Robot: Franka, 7 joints.
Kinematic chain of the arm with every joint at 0, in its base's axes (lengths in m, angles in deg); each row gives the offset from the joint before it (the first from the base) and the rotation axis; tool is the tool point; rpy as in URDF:
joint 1: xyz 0 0 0.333 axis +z
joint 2: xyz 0 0 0 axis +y
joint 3: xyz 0 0 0.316 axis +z
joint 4: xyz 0.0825 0 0 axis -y
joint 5: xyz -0.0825 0 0.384 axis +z
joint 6: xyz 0 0 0 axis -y
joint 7: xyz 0.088 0 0 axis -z
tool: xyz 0 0 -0.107 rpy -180 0 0
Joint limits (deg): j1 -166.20..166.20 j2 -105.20..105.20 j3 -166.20..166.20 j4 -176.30..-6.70 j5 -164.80..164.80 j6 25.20..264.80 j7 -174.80..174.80
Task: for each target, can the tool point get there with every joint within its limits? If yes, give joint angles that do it. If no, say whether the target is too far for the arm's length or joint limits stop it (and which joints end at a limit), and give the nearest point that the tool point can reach.
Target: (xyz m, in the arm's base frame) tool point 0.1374 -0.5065 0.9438
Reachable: yes | joints -125.08 44.76 120.15 -66.75 20.32 190.55 37.43
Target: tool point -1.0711 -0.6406 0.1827
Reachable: no: too far | nearest point -0.7310 -0.4372 0.2304 | short by 0.399 m
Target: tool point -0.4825 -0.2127 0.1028
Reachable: yes | joints -122.41 40.86 -36.55 -123.53 -76.08 163.01 -91.69
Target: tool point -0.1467 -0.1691 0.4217
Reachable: yes | joints -92.85 -72.06 -45.19 -162.82 0.55 88.62 -52.05
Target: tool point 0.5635 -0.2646 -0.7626
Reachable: no: too far | nearest point 0.4208 -0.1976 -0.3288 | short by 0.462 m
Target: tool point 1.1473 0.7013 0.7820
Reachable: no: too far | nearest point 0.6943 0.4244 0.6047 | short by 0.560 m
